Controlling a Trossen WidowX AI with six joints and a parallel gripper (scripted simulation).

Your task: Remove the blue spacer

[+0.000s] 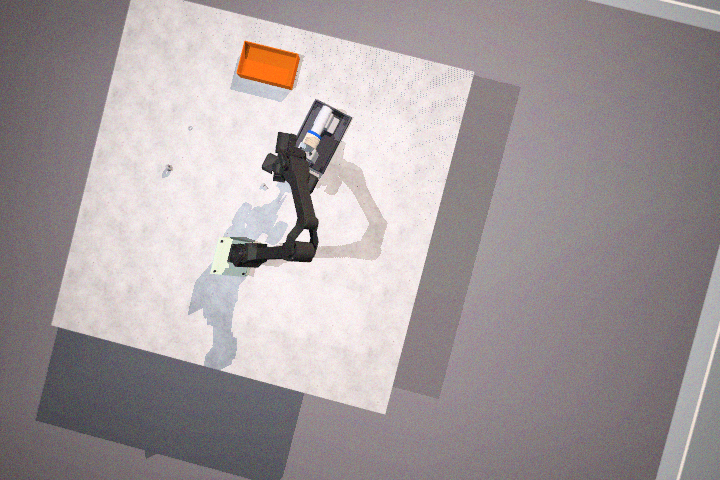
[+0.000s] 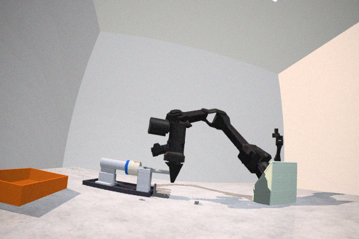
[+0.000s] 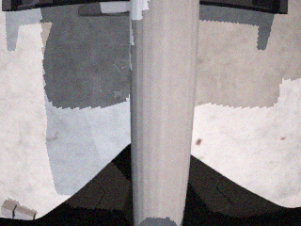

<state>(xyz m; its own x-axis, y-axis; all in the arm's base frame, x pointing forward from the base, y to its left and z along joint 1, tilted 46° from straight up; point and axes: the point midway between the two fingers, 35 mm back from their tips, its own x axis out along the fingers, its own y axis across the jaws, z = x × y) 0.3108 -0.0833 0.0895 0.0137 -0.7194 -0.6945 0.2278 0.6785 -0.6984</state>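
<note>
The shaft lies 8 cm ahead of my gripper tip, 3 cm above it and 2 cm to the right of it. From my gripper tip the other things lie so: blue spacer (15 cm ahead, 4 cm to the right, 3 cm above); then orange bin (37 cm ahead, 20 cm to the left, 4 cm below); then dark bit (11 cm to the left, 5 cm behind, 4 cm below).
</note>
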